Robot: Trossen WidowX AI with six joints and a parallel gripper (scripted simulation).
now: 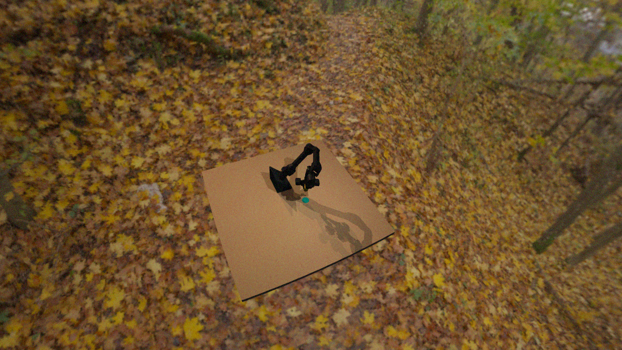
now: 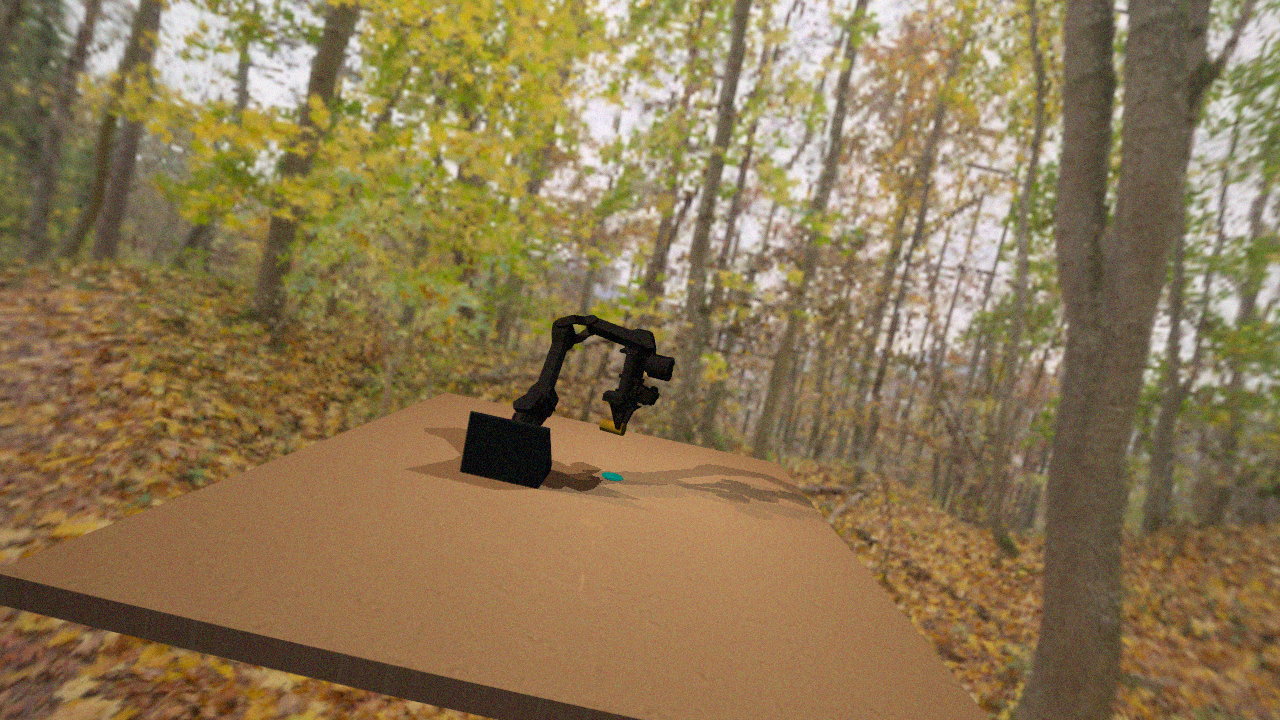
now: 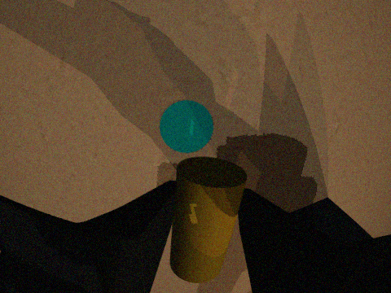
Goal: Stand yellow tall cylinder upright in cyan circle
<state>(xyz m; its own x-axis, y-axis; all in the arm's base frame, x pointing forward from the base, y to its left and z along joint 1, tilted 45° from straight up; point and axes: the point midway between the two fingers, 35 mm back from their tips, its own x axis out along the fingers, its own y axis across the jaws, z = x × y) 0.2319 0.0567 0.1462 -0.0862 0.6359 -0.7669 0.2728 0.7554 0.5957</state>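
Right now the cyan circle is 14 cm below my gripper tip, 1 cm to the left of it and 1 cm ahead of it. The rest, counted from my gripper tip: yellow tall cylinder (2 cm behind, 1 cm to the left).
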